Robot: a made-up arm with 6 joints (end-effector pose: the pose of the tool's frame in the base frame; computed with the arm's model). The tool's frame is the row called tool.
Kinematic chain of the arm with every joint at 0, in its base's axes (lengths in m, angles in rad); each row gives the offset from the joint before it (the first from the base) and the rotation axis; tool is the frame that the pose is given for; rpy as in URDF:
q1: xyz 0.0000 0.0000 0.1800 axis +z
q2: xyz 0.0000 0.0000 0.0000 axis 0.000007 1 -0.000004
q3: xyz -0.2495 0.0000 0.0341 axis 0.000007 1 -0.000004
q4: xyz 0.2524 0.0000 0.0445 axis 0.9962 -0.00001 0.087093
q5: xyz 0.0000 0.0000 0.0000 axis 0.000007 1 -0.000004
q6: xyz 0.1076 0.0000 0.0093 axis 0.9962 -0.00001 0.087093
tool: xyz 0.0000 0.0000 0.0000 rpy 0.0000 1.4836 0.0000
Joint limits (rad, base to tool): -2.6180..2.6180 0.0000..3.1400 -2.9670..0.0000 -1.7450..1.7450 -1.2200..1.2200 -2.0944..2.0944
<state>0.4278 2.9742 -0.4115 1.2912 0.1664 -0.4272</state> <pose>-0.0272 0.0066 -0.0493 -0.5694 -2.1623 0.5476</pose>
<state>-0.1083 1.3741 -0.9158 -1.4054 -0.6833 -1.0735</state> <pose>0.3183 0.0330 0.3396 -1.9095 0.2703 -1.2048</pose>
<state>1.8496 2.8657 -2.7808 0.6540 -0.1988 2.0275</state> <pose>-0.1556 0.5905 0.2552 -0.7418 -1.4183 -1.5086</pose>
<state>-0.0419 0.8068 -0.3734 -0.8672 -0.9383 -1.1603</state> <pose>0.1816 0.0588 0.3494 -1.3273 0.3233 -1.1521</pose>
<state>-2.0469 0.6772 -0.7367 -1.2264 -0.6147 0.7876</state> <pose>-0.0215 -0.1695 0.4560 0.6069 1.3315 -1.7124</pose>
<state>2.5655 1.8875 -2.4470 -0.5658 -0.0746 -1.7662</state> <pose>-0.3229 0.2047 0.6484 -0.5229 -0.6878 0.2372</pose>
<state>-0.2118 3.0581 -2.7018 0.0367 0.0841 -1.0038</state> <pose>0.5914 -0.1268 0.0830 -0.7414 1.8627 -0.7745</pose>
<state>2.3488 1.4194 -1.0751 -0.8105 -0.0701 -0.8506</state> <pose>-0.2524 0.2485 0.3661 -1.6279 -0.7946 0.5389</pose>
